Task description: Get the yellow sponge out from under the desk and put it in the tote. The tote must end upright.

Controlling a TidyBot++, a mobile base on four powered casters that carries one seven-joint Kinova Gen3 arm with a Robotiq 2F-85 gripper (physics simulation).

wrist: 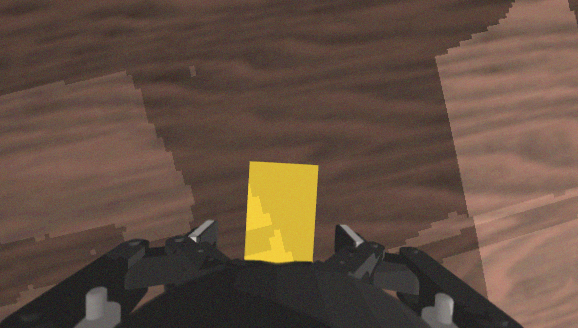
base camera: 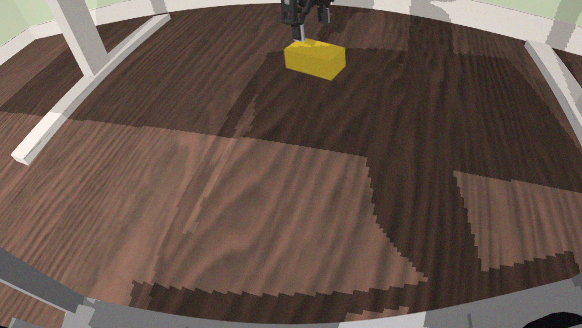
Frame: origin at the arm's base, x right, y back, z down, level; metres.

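Where they show: gripper, fingertip midpoint: (wrist: 277, 235) (base camera: 312, 31).
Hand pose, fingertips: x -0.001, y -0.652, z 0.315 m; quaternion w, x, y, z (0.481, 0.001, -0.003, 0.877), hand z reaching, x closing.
After its pixels a point has its place.
The yellow sponge (base camera: 314, 60) @[x -0.002, y -0.612, z 0.360 m] (wrist: 281, 210) @[x 0.006, y -0.644, z 0.351 m] is a block lying on the wooden floor, at the top middle in the base camera view and at the lower middle in the wrist view. My gripper (base camera: 312, 29) @[x -0.001, y -0.652, z 0.315 m] (wrist: 277, 235) @[x -0.001, y -0.652, z 0.315 m] is open. In the wrist view its two fingertips stand left and right of the sponge, with a gap on each side, and the palm hides the sponge's near end. In the base camera view the fingertips are above and behind the sponge's front face. The tote does not show in either view.
In the base camera view, a white desk leg (base camera: 80, 37) @[x -0.600, y -0.755, z 0.249 m] rises from a white foot bar (base camera: 65, 107) on the left. Another white bar (base camera: 560, 82) lies at the right edge. A white baseboard (base camera: 480, 27) @[x 0.517, y -0.894, z 0.390 m] runs along the back wall. Grey base parts (base camera: 280, 320) show at the bottom.
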